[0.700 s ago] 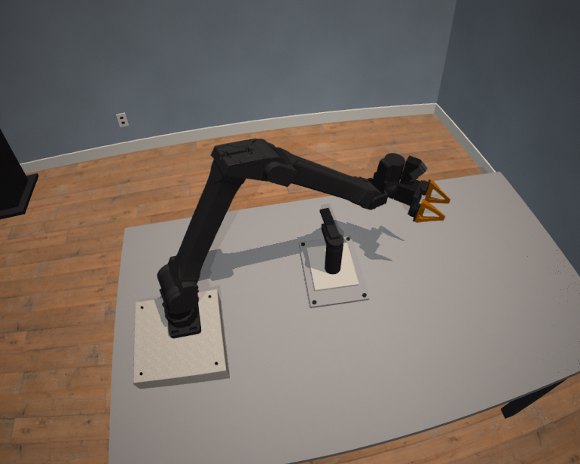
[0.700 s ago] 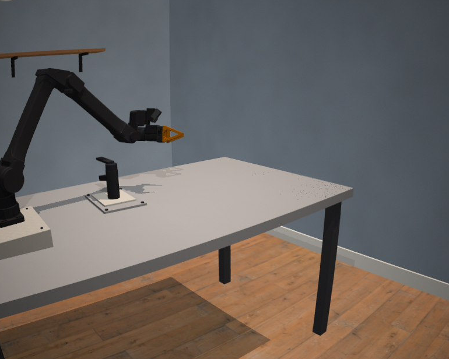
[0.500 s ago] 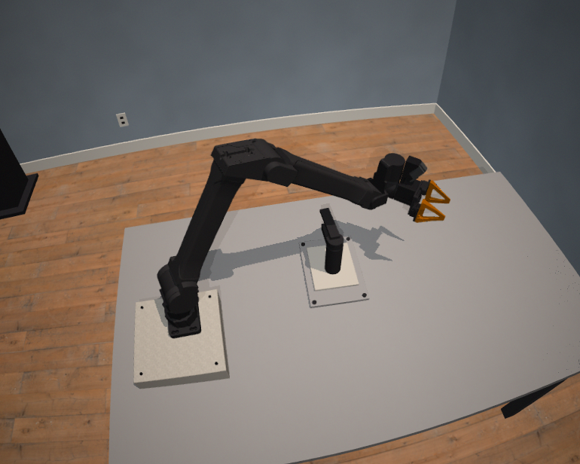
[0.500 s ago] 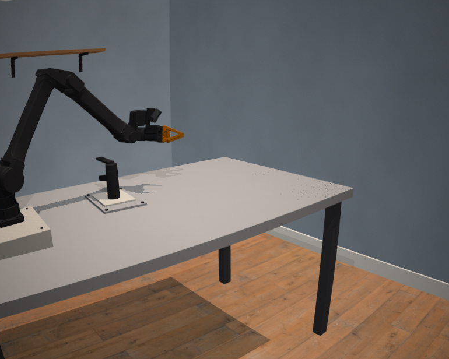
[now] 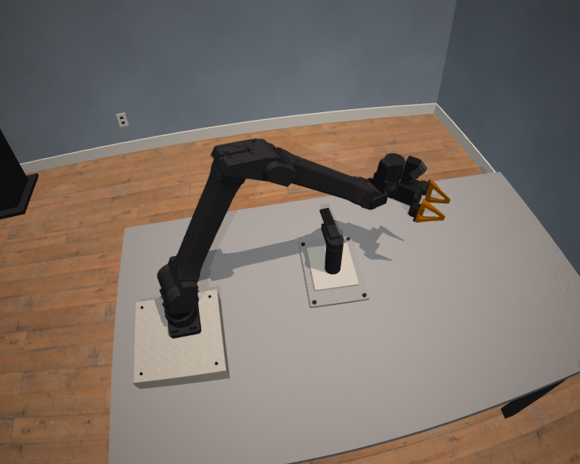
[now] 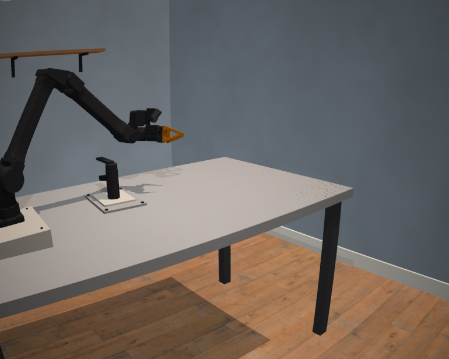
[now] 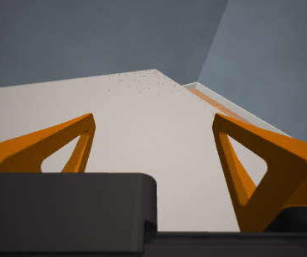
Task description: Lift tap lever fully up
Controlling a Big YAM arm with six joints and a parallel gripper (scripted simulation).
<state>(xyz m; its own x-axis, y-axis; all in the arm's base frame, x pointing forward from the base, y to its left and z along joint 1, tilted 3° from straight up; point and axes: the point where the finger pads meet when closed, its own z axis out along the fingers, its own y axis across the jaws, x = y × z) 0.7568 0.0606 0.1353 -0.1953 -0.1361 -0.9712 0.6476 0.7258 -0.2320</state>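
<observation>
Right now the flat lever is 310 mm behind my hand, 90 mm to the left of it and 70 mm below it.
</observation>
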